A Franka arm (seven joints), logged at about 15 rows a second.
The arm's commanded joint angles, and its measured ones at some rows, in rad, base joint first. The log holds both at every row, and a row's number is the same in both.
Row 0, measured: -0.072, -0.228, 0.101, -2.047, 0.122, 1.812, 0.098
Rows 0 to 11, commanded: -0.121, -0.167, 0.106, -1.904, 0.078, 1.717, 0.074; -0.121, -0.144, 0.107, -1.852, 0.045, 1.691, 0.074; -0.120, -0.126, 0.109, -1.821, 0.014, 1.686, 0.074; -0.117, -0.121, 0.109, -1.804, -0.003, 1.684, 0.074; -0.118, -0.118, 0.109, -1.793, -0.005, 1.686, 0.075; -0.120, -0.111, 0.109, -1.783, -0.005, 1.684, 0.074; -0.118, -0.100, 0.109, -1.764, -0.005, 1.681, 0.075; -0.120, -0.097, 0.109, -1.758, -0.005, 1.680, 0.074; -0.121, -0.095, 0.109, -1.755, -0.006, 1.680, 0.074; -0.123, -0.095, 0.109, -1.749, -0.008, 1.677, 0.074; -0.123, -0.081, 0.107, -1.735, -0.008, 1.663, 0.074; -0.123, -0.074, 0.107, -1.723, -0.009, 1.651, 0.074
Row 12, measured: -0.111, -0.104, 0.100, -1.773, 0.010, 1.690, 0.088
